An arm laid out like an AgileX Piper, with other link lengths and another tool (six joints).
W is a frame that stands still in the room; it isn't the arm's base.
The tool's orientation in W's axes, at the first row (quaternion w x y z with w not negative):
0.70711 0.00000 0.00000 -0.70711
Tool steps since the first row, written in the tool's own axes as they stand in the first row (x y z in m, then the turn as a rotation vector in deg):
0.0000 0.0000 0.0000 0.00 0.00 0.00
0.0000 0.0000 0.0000 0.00 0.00 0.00
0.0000 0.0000 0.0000 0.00 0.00 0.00
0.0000 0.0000 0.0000 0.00 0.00 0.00
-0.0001 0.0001 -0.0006 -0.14 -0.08 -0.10
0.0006 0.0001 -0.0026 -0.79 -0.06 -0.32
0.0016 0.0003 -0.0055 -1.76 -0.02 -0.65
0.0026 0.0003 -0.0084 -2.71 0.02 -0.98
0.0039 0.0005 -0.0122 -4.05 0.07 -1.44
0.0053 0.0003 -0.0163 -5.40 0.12 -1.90
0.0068 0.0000 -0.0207 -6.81 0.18 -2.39
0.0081 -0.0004 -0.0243 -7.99 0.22 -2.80
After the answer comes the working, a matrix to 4 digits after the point.
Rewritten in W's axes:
0.0000 0.0000 0.0000 0.00 0.00 0.00
0.0000 0.0000 0.0000 0.00 0.00 0.00
0.0000 0.0000 0.0000 0.00 0.00 0.00
0.0000 0.0000 0.0000 0.00 0.00 0.00
0.0001 0.0001 -0.0006 -0.08 0.14 -0.10
0.0001 -0.0006 -0.0026 -0.06 0.79 -0.32
0.0003 -0.0016 -0.0055 -0.02 1.76 -0.65
0.0003 -0.0026 -0.0084 0.02 2.71 -0.98
0.0005 -0.0039 -0.0122 0.07 4.05 -1.44
0.0003 -0.0053 -0.0163 0.12 5.40 -1.90
0.0000 -0.0068 -0.0207 0.18 6.81 -2.39
-0.0004 -0.0081 -0.0243 0.22 7.99 -2.80

The tool's axes in the first row as the columns of a matrix, in W's axes (rounded; the answer above uses it unrounded):
0.0000 1.0000 0.0000
-1.0000 0.0000 0.0000
0.0000 0.0000 1.0000

